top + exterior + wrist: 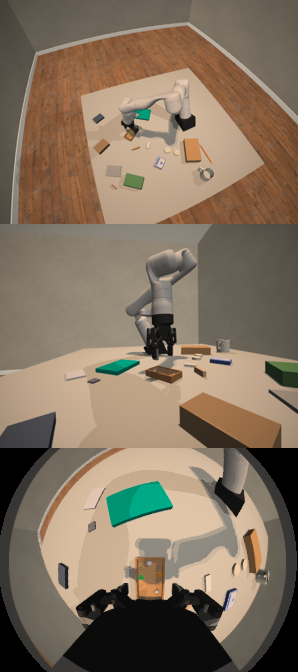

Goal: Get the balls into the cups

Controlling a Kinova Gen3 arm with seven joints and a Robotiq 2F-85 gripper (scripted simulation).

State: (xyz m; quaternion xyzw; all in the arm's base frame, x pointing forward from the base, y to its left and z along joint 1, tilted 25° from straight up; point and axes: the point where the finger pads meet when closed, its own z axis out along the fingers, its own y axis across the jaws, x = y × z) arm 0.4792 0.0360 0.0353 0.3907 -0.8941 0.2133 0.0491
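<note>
My gripper is now 7 cm above the covered wooden puzzle. The rest, counted from my hand: teal slab (18 cm to the right, 13 cm behind, 7 cm below); then white block (13 cm to the left, 11 cm behind, 7 cm below); then small wooden block (13 cm to the left, 6 cm below, 1 cm behind).
</note>
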